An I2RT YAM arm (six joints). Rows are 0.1 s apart.
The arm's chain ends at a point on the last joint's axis. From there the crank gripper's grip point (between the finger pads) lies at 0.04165 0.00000 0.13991 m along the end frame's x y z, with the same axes.
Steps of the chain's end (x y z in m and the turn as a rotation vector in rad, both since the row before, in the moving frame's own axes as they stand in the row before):
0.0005, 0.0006, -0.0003, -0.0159, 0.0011, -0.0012
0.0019, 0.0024, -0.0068, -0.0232, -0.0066, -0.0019
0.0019, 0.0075, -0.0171, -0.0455, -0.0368, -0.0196
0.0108, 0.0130, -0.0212, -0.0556, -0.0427, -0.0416
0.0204, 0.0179, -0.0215, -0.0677, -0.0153, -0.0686
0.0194, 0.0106, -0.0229, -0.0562, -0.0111, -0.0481
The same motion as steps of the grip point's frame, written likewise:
0.0007, 0.0028, -0.0004, -0.0159, 0.0011, -0.0012
0.0010, 0.0056, -0.0066, -0.0232, -0.0066, -0.0019
-0.0032, 0.0131, -0.0158, -0.0455, -0.0368, -0.0196
0.0049, 0.0192, -0.0197, -0.0556, -0.0427, -0.0416
0.0185, 0.0246, -0.0211, -0.0677, -0.0153, -0.0686
0.0180, 0.0165, -0.0226, -0.0562, -0.0111, -0.0481

